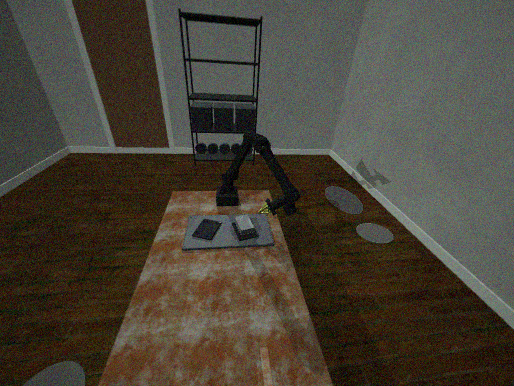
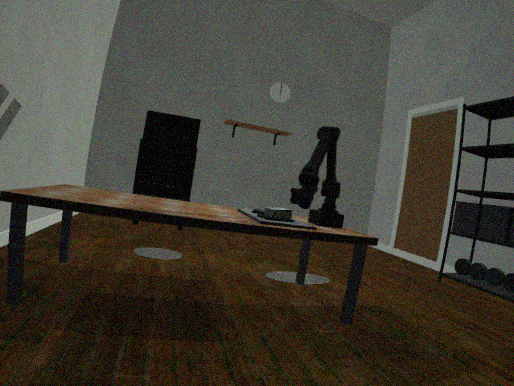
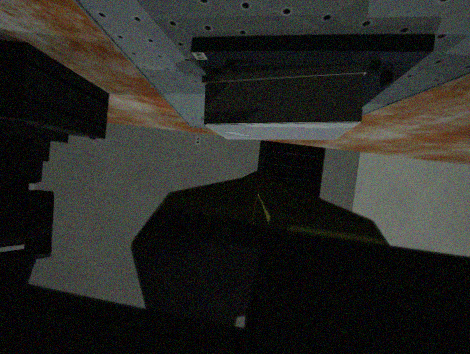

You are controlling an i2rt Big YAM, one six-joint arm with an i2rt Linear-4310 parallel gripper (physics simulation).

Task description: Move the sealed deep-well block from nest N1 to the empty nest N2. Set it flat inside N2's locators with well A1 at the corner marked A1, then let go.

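Places are measured from the arm's base along level axes (x ahead, y left, z up), in metres.
Where they show: gripper, between the fingertips: (image 1: 258,213) (image 2: 290,202) (image 3: 258,182); arm's base, origin of its link: (image 1: 228,190) (image 2: 328,212) (image 3: 12,124).
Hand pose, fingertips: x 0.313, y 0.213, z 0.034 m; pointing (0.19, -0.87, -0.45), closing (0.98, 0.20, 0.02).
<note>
Things, the pixels of their top centre, and the offset from my fingertips. "spot": a spot on its surface instead. Level surfaces: height alone.
- sealed deep-well block, centre of its top: (image 3: 275,137) (image 2: 279,207) (image 1: 244,221) 0.086 m right, 0.033 m ahead, 0.041 m down
- nest N1, centre of its top: (image 3: 292,97) (image 2: 276,215) (image 1: 244,227) 0.082 m right, 0.044 m ahead, 0.082 m down
- grey perforated board, centre of its top: (image 3: 260,104) (image 2: 272,216) (image 1: 228,229) 0.182 m right, 0.036 m ahead, 0.103 m down
- small white corner tag, a spot on its surface: (image 3: 200,55) spot: 0.054 m right, 0.045 m back, 0.092 m down
- Nest N2, centre of its top: (image 1: 206,226) 0.316 m right, 0.045 m ahead, 0.082 m down
- orange table, height of its surface: 0.117 m down
The sealed deep-well block (image 1: 245,225) (image 2: 277,213) (image 3: 283,100) has dark sides and a pale seal on top. It sits in nest N1 (image 3: 311,42) on the right half of the grey perforated board (image 1: 227,245) (image 2: 290,223) (image 3: 158,49). A small white corner tag (image 3: 200,55) shows on N1. Nest N2 (image 1: 206,228) is a flat dark plate on the left half of the board, with nothing on it. My gripper (image 1: 264,209) (image 3: 258,182) is shut and empty. It hangs low off the board's far right corner, level with the block's side and apart from it.
The arm's base (image 1: 227,197) (image 2: 326,217) stands on the orange table (image 1: 216,311) (image 2: 124,203) just behind the board. A black shelf rack (image 1: 219,17) (image 2: 494,109) stands by the back wall. The table's right edge runs close to the gripper.
</note>
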